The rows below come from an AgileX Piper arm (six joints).
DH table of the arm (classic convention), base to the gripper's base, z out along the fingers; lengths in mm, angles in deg. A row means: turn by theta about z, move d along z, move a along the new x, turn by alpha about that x. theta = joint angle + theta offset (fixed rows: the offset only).
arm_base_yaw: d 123  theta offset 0  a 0  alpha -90
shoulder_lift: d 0  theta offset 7.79  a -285.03  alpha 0
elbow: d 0  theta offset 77.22  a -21.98  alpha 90
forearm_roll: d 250.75  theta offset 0  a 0  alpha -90
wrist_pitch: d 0  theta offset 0  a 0  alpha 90
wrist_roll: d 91  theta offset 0  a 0  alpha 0
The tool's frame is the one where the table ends.
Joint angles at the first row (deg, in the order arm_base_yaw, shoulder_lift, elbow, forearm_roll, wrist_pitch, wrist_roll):
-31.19, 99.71, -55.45, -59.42, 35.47, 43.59
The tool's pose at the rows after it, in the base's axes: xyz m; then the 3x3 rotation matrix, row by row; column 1 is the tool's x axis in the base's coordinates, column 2 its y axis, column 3 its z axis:
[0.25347 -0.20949 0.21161], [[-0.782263 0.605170 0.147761], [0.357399 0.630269 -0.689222], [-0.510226 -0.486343 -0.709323]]
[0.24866 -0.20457 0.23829], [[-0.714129 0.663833 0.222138], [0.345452 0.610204 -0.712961], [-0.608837 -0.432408 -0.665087]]
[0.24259 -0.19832 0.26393], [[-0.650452 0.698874 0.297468], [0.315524 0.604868 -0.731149], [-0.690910 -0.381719 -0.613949]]
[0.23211 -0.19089 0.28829], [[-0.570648 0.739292 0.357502], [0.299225 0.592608 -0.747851], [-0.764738 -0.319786 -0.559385]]
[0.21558 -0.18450 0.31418], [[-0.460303 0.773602 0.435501], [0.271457 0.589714 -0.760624], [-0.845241 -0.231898 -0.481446]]
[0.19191 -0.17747 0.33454], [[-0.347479 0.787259 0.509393], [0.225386 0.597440 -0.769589], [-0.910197 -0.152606 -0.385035]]
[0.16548 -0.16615 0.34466], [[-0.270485 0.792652 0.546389], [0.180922 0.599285 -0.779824], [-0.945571 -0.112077 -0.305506]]
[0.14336 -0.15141 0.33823], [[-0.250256 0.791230 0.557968], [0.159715 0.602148 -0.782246], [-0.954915 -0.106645 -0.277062]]
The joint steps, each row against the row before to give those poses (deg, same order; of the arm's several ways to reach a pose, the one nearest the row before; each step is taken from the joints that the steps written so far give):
-0.26, -4.77, 0.26, 0.34, 1.08, 2.81
0.00, -4.73, 0.00, 0.00, -1.53, 2.29
0.01, -4.64, 0.02, 0.12, -1.87, 1.05
-0.17, -4.93, 0.37, 0.40, -1.36, 1.69
-1.62, -5.85, 0.92, 0.59, -3.83, 1.69
-3.20, -6.59, 2.52, 0.10, -6.00, 1.27
-3.00, -6.80, 3.83, 0.00, -4.41, 0.34
-1.48, -6.06, 5.34, -0.01, -2.09, -0.35

